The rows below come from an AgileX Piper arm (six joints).
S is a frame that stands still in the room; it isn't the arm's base.
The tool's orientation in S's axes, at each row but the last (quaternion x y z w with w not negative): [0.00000, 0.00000, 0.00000, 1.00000]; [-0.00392, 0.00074, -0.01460, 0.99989]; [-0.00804, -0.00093, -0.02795, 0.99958]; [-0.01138, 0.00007, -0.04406, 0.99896]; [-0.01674, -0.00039, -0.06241, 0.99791]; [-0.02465, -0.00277, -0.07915, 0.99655]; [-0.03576, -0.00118, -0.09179, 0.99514]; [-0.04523, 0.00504, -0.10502, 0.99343]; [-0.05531, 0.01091, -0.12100, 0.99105]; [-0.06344, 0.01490, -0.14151, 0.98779]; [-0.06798, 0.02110, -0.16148, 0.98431]
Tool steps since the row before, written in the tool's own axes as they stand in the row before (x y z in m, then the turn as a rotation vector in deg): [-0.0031, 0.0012, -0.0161, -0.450, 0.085, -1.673]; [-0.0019, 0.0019, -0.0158, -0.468, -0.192, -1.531]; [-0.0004, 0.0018, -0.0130, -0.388, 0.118, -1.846]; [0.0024, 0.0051, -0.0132, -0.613, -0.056, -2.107]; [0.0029, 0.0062, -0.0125, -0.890, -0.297, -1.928]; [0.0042, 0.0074, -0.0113, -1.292, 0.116, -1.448]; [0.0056, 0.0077, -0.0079, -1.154, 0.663, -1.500]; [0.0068, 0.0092, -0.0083, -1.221, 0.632, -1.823]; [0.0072, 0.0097, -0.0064, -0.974, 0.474, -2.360]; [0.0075, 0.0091, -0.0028, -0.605, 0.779, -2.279]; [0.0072, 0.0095, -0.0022, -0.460, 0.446, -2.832]
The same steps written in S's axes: [-0.0031, 0.0012, -0.0161, -0.450, 0.085, -1.673]; [-0.0019, 0.0018, -0.0158, -0.476, -0.190, -1.529]; [-0.0003, 0.0016, -0.0130, -0.378, 0.110, -1.849]; [0.0028, 0.0046, -0.0133, -0.618, -0.050, -2.106]; [0.0036, 0.0054, -0.0127, -0.923, -0.248, -1.920]; [0.0053, 0.0061, -0.0116, -1.255, 0.246, -1.464]; [0.0069, 0.0060, -0.0084, -1.020, 0.754, -1.553]; [0.0084, 0.0068, -0.0091, -1.098, 0.709, -1.872]; [0.0091, 0.0069, -0.0075, -0.915, 0.439, -2.390]; [0.0096, 0.0062, -0.0040, -0.472, 0.636, -2.354]; [0.0097, 0.0063, -0.0037, -0.475, 0.206, -2.857]
